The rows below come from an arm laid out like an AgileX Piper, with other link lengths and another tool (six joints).
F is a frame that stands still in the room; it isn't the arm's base.
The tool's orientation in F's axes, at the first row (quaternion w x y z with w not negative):
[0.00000, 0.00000, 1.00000, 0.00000]
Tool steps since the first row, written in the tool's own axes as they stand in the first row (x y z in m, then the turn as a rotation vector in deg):
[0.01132, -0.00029, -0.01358, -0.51, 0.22, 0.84]
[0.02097, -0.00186, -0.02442, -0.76, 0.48, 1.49]
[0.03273, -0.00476, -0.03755, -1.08, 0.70, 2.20]
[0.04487, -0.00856, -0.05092, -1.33, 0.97, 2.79]
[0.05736, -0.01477, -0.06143, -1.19, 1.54, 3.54]
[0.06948, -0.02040, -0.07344, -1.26, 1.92, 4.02]
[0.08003, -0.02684, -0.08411, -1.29, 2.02, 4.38]
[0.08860, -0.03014, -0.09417, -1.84, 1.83, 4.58]
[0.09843, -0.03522, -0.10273, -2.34, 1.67, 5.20]
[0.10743, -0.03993, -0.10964, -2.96, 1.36, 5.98]
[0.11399, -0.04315, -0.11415, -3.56, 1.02, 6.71]
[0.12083, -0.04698, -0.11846, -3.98, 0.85, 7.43]
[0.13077, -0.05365, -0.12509, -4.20, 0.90, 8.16]
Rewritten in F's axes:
[-0.01132, -0.00029, 0.01358, 0.51, 0.22, -0.84]
[-0.02097, -0.00186, 0.02442, 0.76, 0.48, -1.49]
[-0.03273, -0.00476, 0.03755, 1.08, 0.70, -2.20]
[-0.04487, -0.00856, 0.05092, 1.33, 0.97, -2.79]
[-0.05736, -0.01477, 0.06143, 1.19, 1.54, -3.54]
[-0.06948, -0.02040, 0.07344, 1.26, 1.92, -4.02]
[-0.08003, -0.02684, 0.08411, 1.29, 2.02, -4.38]
[-0.08860, -0.03014, 0.09417, 1.84, 1.83, -4.58]
[-0.09843, -0.03522, 0.10273, 2.34, 1.67, -5.20]
[-0.10743, -0.03993, 0.10964, 2.96, 1.36, -5.98]
[-0.11399, -0.04315, 0.11415, 3.56, 1.02, -6.71]
[-0.12083, -0.04698, 0.11846, 3.98, 0.85, -7.43]
[-0.13077, -0.05365, 0.12509, 4.20, 0.90, -8.16]

